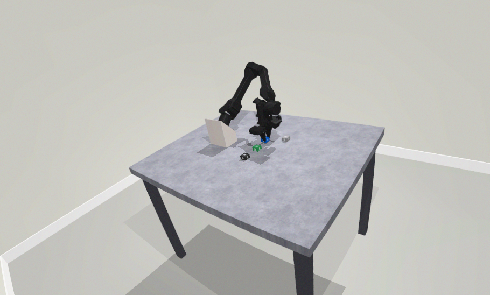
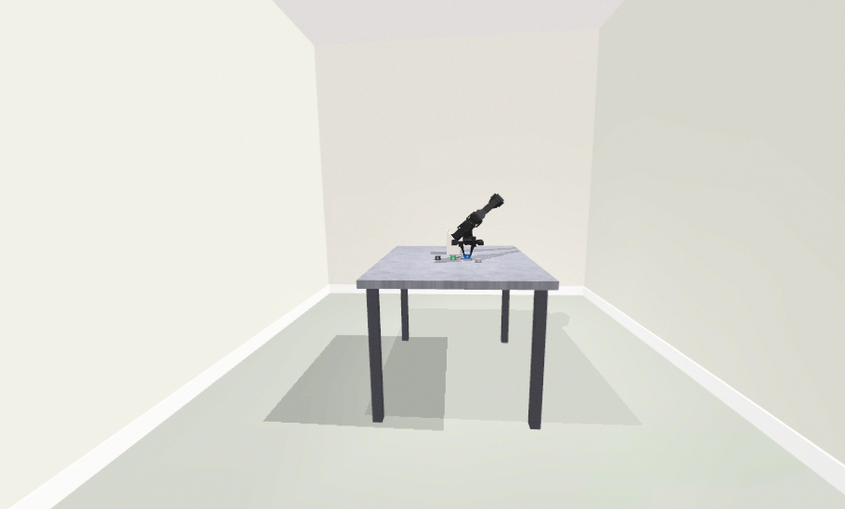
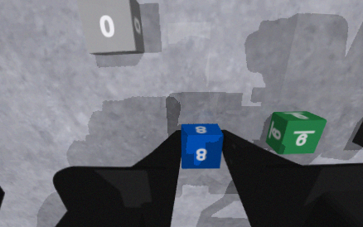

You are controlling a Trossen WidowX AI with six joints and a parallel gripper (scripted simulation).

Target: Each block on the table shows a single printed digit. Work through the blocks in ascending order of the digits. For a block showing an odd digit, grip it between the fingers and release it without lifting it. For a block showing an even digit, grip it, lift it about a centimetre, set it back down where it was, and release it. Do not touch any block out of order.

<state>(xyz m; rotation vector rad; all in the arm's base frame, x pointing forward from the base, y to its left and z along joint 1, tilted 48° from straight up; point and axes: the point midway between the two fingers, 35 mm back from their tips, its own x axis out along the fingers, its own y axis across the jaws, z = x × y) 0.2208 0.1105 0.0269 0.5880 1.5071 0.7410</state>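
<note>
The green block is 80 mm to the right of my gripper tip and 10 mm below it. Also, from my gripper tip: black block: 10 mm ahead, 180 mm to the right, 10 mm below; grey block: 80 mm ahead, 70 mm to the left, 10 mm below; blue block: 10 mm behind.
</note>
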